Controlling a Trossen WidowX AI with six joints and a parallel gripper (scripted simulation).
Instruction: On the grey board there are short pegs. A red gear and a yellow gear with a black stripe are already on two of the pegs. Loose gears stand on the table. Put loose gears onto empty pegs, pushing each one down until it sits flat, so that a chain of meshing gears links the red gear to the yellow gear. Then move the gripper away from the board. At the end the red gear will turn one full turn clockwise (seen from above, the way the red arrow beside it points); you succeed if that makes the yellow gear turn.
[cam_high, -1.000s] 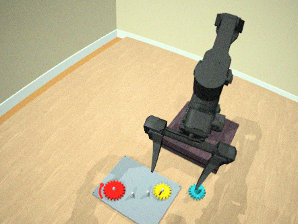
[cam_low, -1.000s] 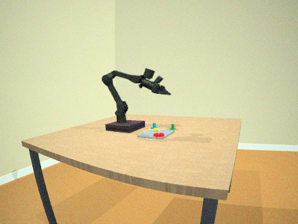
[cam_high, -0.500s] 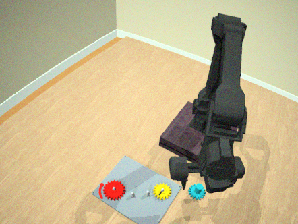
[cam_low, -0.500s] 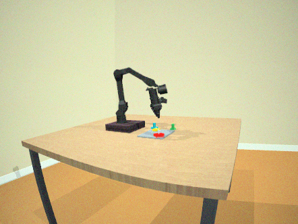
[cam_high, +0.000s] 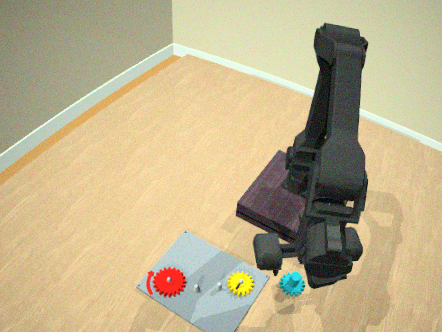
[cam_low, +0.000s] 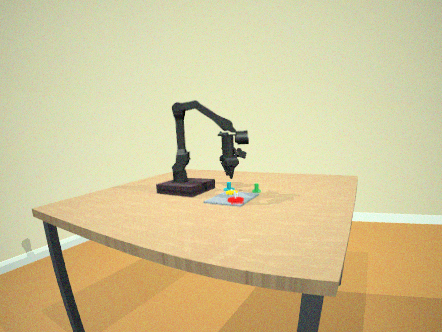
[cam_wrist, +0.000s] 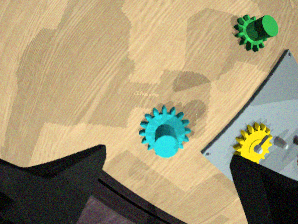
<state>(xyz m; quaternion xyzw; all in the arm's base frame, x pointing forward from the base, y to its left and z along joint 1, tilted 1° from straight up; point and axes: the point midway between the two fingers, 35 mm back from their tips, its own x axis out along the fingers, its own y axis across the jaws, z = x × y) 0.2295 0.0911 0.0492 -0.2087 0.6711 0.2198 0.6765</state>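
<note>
My gripper tip is now 50 mm above the teal gear. From my gripper tip the other things lie so: yellow gear (90 mm to the right, 50 mm below, 50 mm ahead); green gear (140 mm ahead, 50 mm below); red gear (210 mm to the right, 120 mm ahead, 50 mm below).
</note>
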